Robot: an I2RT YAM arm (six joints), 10 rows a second.
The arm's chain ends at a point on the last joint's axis. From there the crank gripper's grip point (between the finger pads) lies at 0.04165 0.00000 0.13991 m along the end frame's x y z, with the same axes.
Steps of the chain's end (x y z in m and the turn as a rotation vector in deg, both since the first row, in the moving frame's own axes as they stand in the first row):
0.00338, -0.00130, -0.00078, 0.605, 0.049, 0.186
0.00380, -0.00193, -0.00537, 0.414, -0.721, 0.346
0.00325, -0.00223, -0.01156, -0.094, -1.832, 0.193
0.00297, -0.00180, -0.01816, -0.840, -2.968, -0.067
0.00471, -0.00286, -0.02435, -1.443, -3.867, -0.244
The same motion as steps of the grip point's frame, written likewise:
0.00350, -0.00264, -0.00082, 0.605, 0.049, 0.186
0.00204, -0.00270, -0.00486, 0.414, -0.721, 0.346
-0.00124, -0.00187, -0.01030, -0.094, -1.832, 0.193
-0.00433, 0.00022, -0.01621, -0.840, -2.968, -0.067
-0.00481, 0.00054, -0.02190, -1.443, -3.867, -0.244

